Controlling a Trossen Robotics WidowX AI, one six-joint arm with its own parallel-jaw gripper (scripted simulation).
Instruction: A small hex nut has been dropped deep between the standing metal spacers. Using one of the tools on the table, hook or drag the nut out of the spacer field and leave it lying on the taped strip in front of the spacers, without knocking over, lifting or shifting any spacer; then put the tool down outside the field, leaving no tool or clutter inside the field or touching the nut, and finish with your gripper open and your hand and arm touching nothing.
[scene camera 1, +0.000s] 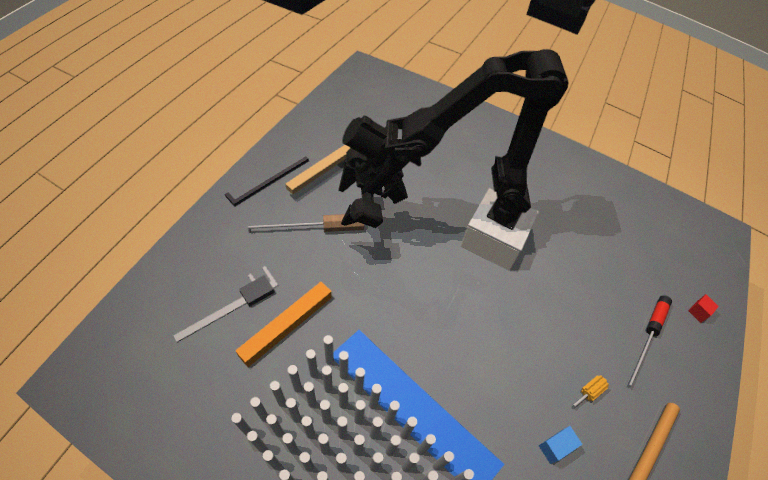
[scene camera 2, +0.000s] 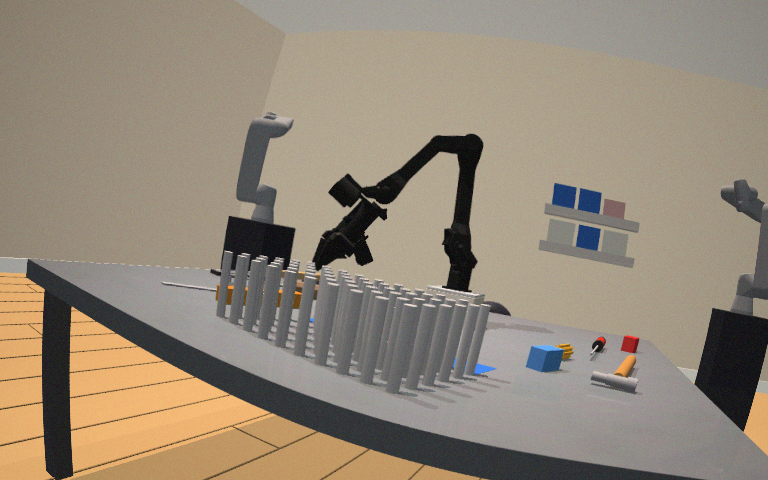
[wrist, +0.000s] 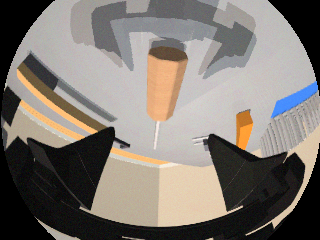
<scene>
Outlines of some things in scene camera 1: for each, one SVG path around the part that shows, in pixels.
The gripper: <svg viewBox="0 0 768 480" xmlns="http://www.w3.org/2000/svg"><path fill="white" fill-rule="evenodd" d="M349 148L346 152L338 190L343 192L356 181L357 187L361 188L362 198L356 199L352 205L349 205L341 225L346 226L359 222L377 228L383 223L381 205L374 203L373 194L381 195L383 198L389 197L394 204L408 198L402 180L404 176L401 169L394 176L387 175L379 169L374 159L367 158Z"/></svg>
An orange bar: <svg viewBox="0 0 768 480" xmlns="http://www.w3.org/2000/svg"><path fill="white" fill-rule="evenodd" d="M322 282L283 311L275 320L268 323L261 331L240 346L239 349L235 350L248 368L331 299L331 291Z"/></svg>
A screwdriver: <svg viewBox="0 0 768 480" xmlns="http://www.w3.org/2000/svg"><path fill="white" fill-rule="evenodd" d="M669 296L661 296L657 301L655 311L646 330L650 337L629 386L633 384L652 336L659 336L672 304L672 299Z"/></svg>
</scene>
